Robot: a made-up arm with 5 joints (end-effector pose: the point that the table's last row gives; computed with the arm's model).
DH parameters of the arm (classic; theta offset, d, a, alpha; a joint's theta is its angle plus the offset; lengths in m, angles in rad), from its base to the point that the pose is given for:
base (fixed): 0 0.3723 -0.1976 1.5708
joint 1: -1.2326 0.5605 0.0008 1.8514
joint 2: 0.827 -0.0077 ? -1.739
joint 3: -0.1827 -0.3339 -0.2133 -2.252
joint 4: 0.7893 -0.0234 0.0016 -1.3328
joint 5: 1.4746 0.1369 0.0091 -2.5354
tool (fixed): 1.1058 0.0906 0 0
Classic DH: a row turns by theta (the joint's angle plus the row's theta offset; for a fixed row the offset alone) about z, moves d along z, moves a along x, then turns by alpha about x.
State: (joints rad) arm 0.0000 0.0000 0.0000 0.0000 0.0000
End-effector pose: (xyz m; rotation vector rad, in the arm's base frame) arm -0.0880 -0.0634 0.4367 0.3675 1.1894 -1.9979
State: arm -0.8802 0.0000 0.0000 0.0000 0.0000
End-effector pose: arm -0.0781 -0.0634 0.3289 -0.5851 1.6839 -2.2156
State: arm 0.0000 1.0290 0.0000 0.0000 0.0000
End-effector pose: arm 0.0025 -0.2810 -0.0096 -0.2202 0.2396 -2.6952
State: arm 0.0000 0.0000 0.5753 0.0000 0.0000
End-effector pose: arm -0.2451 -0.0583 0.3807 0.3977 0.7855 -1.5741
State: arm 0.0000 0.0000 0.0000 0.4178 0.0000
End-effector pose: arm -0.0752 -0.0890 0.4539 0.5794 1.6436 -1.9264
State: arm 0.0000 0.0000 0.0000 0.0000 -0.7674
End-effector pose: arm -0.1259 -0.0615 0.4266 1.0176 0.6594 -1.6362
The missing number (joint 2, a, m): -0.1014
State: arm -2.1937 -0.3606 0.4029 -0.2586 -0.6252
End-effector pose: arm -0.0159 -0.0908 0.3643 -0.6379 2.1166 -1.9075
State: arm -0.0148 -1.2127 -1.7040 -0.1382 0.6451
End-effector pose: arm 0.0424 -0.2759 0.6227 1.3554 -2.5254 0.4676
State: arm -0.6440 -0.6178 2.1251 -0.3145 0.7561
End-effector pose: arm -0.4188 -0.1784 0.3667 0.4737 0.2691 -1.1484
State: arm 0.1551 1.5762 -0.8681 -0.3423 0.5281
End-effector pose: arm 0.1422 -0.7261 0.0376 0.0996 0.0419 2.1646
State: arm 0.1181 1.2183 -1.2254 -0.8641 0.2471
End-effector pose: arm 0.1619 -0.6313 0.0403 0.6018 -0.0848 2.3212
